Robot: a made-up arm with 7 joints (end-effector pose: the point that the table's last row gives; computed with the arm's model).
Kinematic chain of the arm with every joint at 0, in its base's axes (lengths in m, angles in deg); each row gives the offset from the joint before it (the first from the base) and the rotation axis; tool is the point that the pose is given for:
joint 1: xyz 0 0.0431 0 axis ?
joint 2: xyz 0 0.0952 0 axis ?
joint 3: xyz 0 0 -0.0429 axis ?
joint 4: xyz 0 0 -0.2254 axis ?
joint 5: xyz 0 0 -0.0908 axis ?
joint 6: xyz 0 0 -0.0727 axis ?
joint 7: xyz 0 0 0 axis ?
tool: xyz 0 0 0
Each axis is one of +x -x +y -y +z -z.
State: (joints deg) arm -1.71 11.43 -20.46 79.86 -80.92 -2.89 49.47
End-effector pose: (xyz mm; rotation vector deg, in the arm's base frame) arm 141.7 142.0 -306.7 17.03 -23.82 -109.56
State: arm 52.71 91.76 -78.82 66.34 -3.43 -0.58 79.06
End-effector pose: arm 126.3 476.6 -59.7 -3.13 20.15 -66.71
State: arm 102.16 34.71 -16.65 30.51 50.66 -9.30 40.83
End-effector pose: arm 325.3 351.7 151.4 -23.13 -149.44 -15.64
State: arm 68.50 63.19 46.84 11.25 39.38 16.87 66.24
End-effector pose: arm 168.6 531.4 -42.9 -40.33 -141.16 28.14
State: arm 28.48 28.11 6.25 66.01 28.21 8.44 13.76
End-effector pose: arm 267.7 310.4 -182.0 -3.73 -92.34 6.29
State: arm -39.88 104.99 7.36 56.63 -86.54 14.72 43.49
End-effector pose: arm 174.2 479.8 -2.8 87.41 85.13 -92.80
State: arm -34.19 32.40 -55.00 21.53 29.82 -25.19 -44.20
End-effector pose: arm -185.8 322.1 -334.7 43.68 -12.48 -31.54
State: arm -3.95 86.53 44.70 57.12 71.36 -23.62 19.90
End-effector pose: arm 102.5 500.6 67.9 35.62 -139.62 0.19
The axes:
joint 1: -y
joint 2: +x
joint 3: +z
joint 4: -y
joint 5: +z
joint 6: +y
joint 7: -x

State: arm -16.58 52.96 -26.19 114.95 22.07 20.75 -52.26
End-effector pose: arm 78.3 258.0 -203.1 38.74 -69.35 -16.38
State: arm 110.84 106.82 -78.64 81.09 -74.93 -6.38 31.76
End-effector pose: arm 50.9 465.2 53.4 104.56 19.54 -66.20
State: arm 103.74 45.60 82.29 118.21 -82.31 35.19 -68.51
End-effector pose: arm 26.1 374.7 26.3 -57.48 -60.27 -137.29
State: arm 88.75 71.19 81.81 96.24 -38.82 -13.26 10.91
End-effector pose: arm -71.0 427.3 24.7 -117.81 68.61 -79.14
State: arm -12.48 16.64 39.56 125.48 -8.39 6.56 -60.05
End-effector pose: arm 69.6 269.2 -160.7 97.79 -103.00 56.35
